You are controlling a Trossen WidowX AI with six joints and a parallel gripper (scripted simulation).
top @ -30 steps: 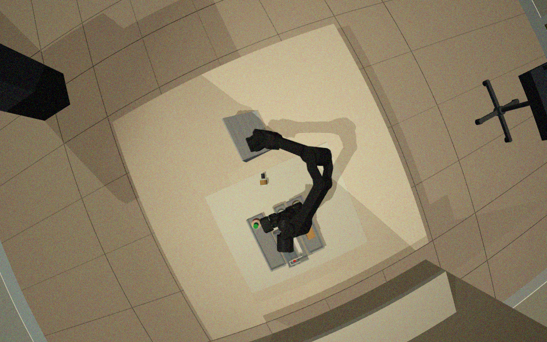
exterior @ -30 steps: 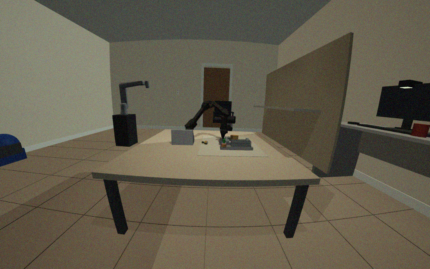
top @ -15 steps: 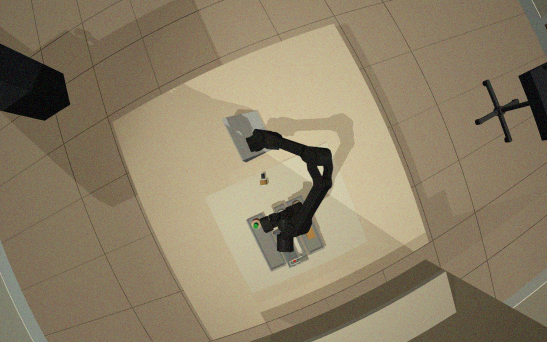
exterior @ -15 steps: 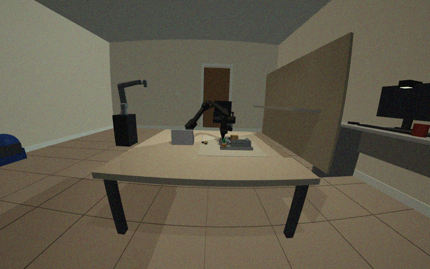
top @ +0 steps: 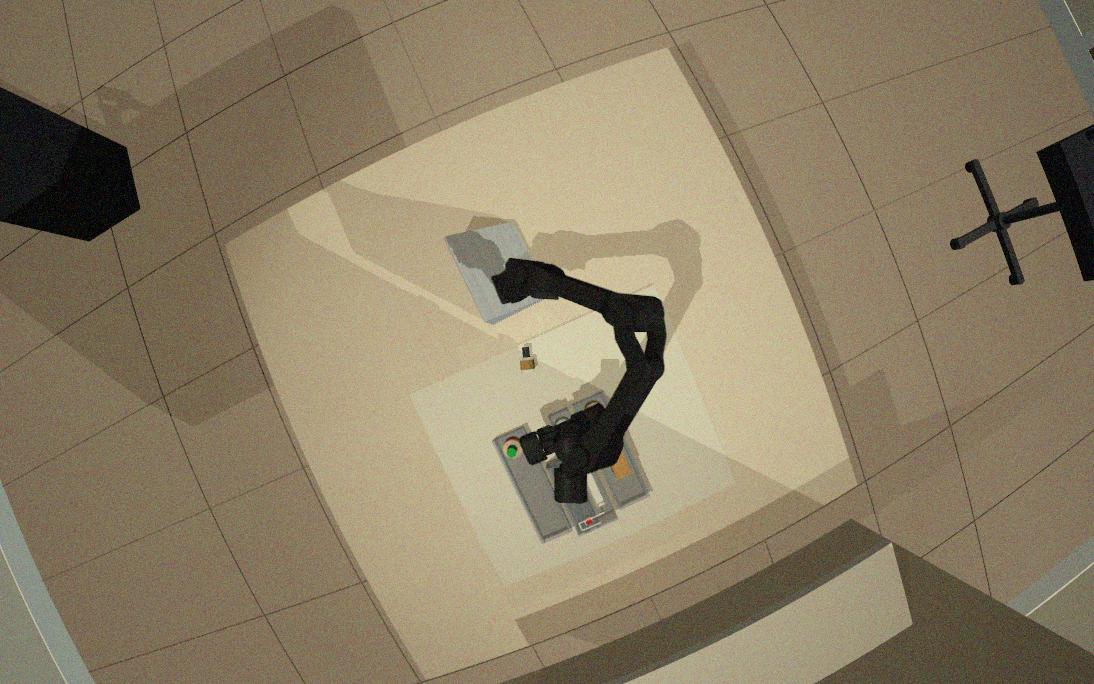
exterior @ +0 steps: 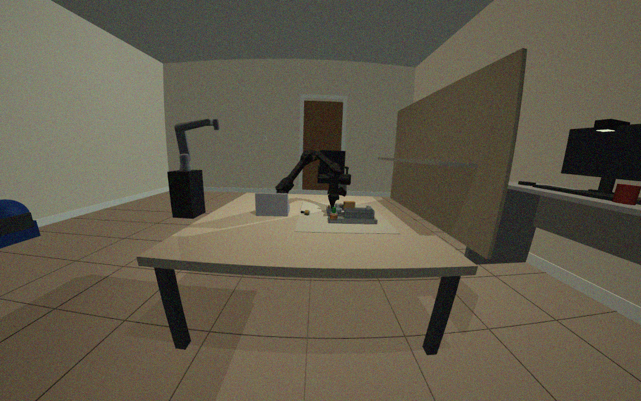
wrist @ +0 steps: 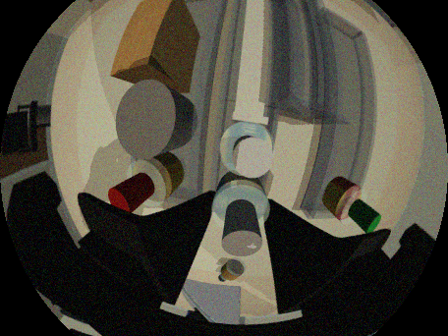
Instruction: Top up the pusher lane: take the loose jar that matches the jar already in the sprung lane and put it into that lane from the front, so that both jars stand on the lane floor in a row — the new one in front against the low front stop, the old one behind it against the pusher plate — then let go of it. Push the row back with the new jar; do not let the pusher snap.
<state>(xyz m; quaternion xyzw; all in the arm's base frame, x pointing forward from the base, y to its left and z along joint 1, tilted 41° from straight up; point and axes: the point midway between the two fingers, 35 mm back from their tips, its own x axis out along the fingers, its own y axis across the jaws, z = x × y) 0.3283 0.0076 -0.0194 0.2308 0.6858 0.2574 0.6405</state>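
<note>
The grey cylinder lies 8 cm to the left of my gripper tip, 5 cm ahead of it and 2 cm below it. Also, from my gripper tip: red mark: 22 cm ahead, 3 cm to the right, 2 cm above; brown box: 12 cm ahead, 8 cm to the left, 1 cm below.
</note>
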